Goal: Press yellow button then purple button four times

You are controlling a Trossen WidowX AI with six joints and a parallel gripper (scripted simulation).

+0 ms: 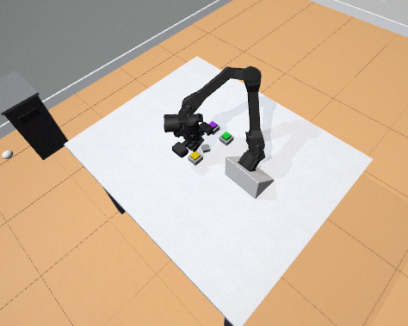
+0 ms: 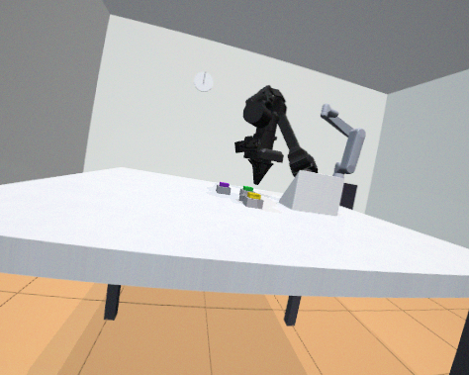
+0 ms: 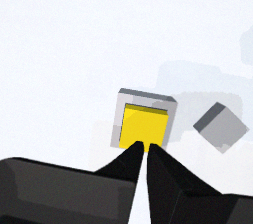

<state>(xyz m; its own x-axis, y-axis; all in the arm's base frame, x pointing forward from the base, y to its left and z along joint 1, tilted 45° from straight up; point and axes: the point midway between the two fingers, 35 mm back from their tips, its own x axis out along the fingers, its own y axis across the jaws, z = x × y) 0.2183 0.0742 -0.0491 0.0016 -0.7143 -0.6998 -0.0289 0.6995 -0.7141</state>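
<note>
Now: gripper tip 30 mm above the yellow button. Round my gripper tip: small grey block: 70 mm to the right, 60 mm below, 10 mm ahead; green button: 180 mm to the right, 30 mm below, 20 mm behind; purple button: 180 mm to the right, 70 mm ahead, 30 mm below.
</note>
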